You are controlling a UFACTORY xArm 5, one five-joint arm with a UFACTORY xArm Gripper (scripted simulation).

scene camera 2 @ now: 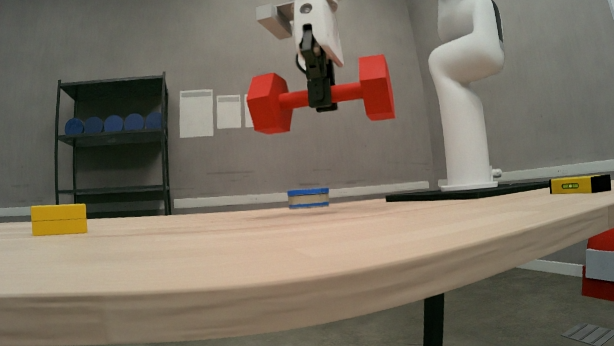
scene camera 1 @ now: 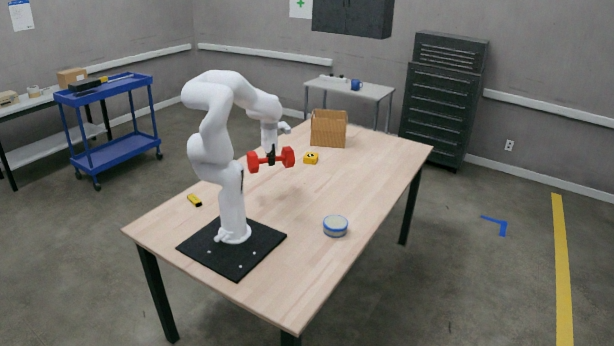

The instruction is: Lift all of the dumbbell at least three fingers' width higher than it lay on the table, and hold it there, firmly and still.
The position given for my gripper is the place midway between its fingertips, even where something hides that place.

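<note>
Scene camera 2 shows my gripper [scene camera 2: 323, 109] and a yellow block [scene camera 2: 54, 219]. A cardboard box [scene camera 1: 330, 132] is visible. The cardboard box is out of frame in scene camera 2.
</note>
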